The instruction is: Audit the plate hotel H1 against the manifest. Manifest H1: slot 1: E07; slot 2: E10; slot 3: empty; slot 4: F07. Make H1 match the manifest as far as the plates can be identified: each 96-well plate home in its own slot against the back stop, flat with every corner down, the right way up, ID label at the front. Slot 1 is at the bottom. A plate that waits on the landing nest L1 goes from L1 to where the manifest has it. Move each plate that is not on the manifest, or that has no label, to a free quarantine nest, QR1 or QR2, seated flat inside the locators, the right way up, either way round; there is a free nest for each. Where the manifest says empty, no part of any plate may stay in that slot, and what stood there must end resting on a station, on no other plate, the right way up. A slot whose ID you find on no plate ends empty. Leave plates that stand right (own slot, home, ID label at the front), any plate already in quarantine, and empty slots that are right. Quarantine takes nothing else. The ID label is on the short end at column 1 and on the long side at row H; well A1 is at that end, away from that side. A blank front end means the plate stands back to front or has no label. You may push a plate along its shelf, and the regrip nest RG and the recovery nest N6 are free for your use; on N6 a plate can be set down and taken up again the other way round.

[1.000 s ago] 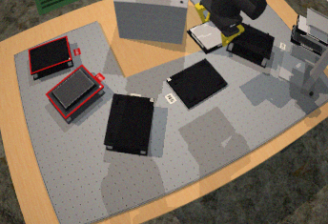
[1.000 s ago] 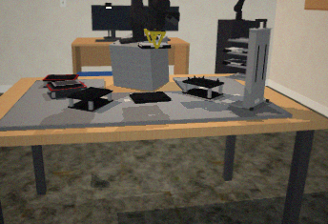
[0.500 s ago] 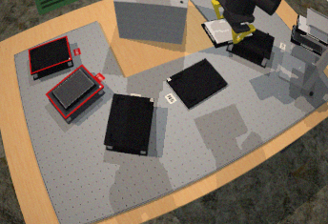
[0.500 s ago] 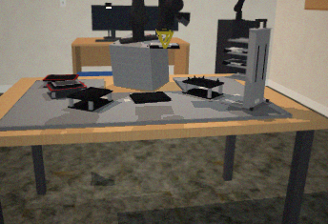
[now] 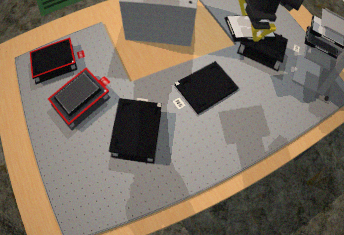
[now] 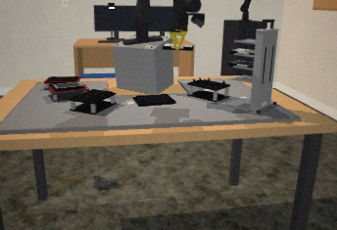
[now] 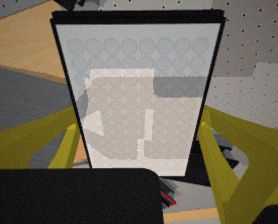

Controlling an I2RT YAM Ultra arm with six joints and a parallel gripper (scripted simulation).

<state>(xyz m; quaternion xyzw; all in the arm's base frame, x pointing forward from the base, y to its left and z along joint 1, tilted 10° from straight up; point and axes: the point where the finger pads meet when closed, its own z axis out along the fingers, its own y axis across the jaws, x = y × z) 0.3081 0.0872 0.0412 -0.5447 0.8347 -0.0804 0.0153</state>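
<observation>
The black regrip nest RG is 19 cm below my hand, 17 cm to the left of it and 3 cm behind it. Round my hand: pale grey 96-well plate: 27 cm to the left, 13 cm ahead, 1 cm below; then A1 mark: 18 cm to the left, 18 cm below, 12 cm behind; then flat black recovery nest N6: 24 cm below, 10 cm to the right, 2 cm behind.
</observation>
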